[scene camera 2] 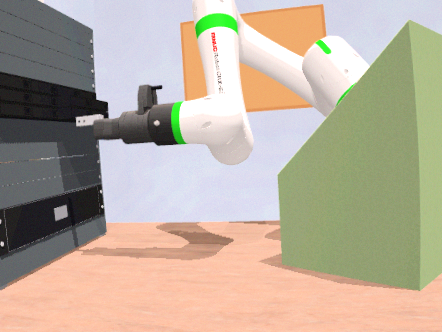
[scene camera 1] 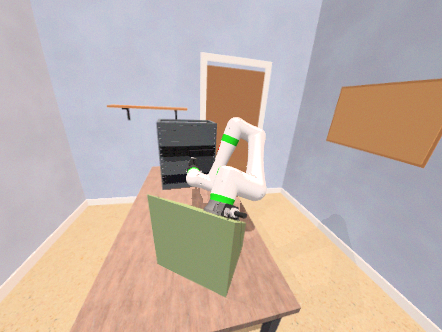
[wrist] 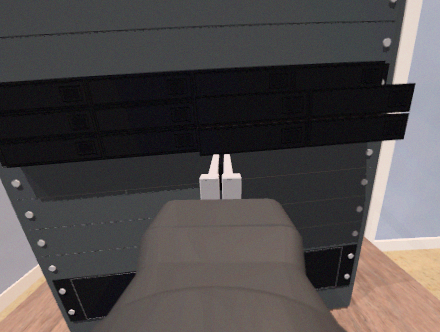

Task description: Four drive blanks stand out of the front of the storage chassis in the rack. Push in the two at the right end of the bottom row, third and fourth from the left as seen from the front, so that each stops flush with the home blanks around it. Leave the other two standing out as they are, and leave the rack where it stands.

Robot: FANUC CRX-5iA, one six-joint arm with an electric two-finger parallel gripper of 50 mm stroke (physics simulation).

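Places are measured from the arm's base along level axes (x ahead, y down, z left), in metres.
Pixels of known places: gripper, fingertip midpoint: [scene camera 2: 77,122] [wrist: 221,165]; arm's base, origin of the base link: [scene camera 1: 217,214].
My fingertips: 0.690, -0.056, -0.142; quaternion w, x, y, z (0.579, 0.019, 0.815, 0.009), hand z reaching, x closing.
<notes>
For each thing: its top centre in the pictures, then the offset to it from my fingertips, as dx, dy, dz. "spot": a spot on its surface instead. Level surfaces: height alone.
- black storage chassis, surface spot: [scene camera 2: 40,97] spot: +0.062, -0.056, +0.082
- bottom row's third blank, middle of its top: [wrist: 240,122] [scene camera 2: 60,110] +0.056, -0.037, -0.048
- middle row's third blank, middle of its top: [wrist: 240,99] [scene camera 2: 59,99] +0.056, -0.065, -0.048
- black panel, middle of its top: [wrist: 212,259] [scene camera 2: 57,194] [scene camera 1: 189,173] +0.065, +0.171, +0.007
- wooden table, its level: dy +0.325
The black storage chassis [scene camera 1: 172,151] [scene camera 2: 40,97] sits in the dark grey rack [scene camera 1: 186,132] [scene camera 2: 45,30] [wrist: 200,47]. In the wrist view, the bottom row's third blank [wrist: 255,141] and fourth blank [wrist: 355,131] stand out of the front, as do the middle row's third blank [wrist: 250,106] and fourth blank [wrist: 357,101] above them. How far each stands out is hard to tell. My gripper [scene camera 1: 193,159] [scene camera 2: 78,121] [wrist: 221,165] is shut and empty. Its fingertips are close to the rack front, at the lower edge of the third bottom blank, near its left end; contact cannot be told.
A black panel [scene camera 2: 30,225] [wrist: 100,295] is low in the rack. The rack stands on the wooden table [scene camera 1: 120,255] [scene camera 2: 200,300]. A green wedge-shaped block [scene camera 1: 192,245] [scene camera 2: 350,200] stands on the table near the arm's base. A wall shelf [scene camera 1: 147,107] is behind the rack.
</notes>
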